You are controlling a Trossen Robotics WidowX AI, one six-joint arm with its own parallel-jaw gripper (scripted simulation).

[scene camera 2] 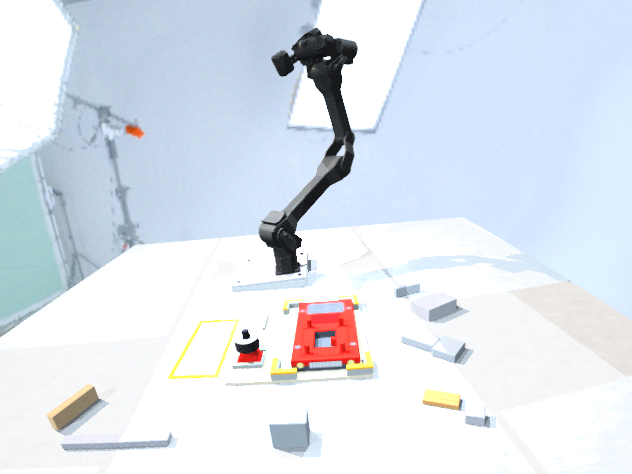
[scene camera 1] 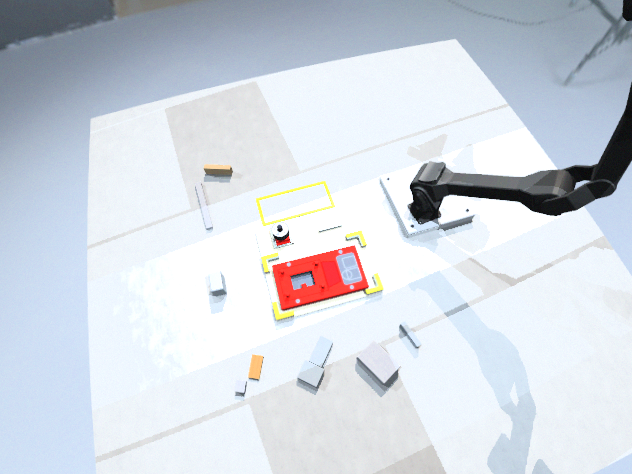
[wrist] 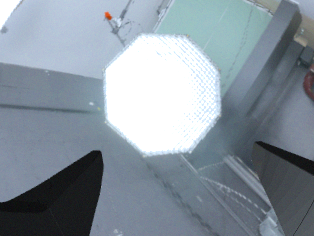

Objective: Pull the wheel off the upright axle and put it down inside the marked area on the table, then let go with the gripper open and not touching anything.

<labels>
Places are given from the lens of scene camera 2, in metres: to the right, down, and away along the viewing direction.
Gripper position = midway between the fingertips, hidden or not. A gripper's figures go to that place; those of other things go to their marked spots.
my gripper (scene camera 2: 282, 55): -0.10, -0.55, 1.03
wooden block (scene camera 2: 60, 416): -0.36, 0.25, 0.45
</labels>
